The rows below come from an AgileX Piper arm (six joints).
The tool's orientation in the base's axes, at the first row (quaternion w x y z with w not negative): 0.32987 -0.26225 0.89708 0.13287
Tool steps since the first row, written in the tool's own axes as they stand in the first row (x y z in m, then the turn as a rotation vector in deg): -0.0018 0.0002 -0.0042 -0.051 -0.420 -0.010; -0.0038 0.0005 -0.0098 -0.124 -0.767 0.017; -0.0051 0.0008 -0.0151 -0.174 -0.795 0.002; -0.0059 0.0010 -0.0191 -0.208 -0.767 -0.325
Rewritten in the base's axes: -0.0011 -0.0009 0.0043 0.262 -0.332 0.014; -0.0029 -0.0022 0.0099 0.517 -0.580 0.019; -0.0050 -0.0036 0.0147 0.557 -0.590 0.062; -0.0067 -0.0048 0.0182 0.393 -0.688 0.330
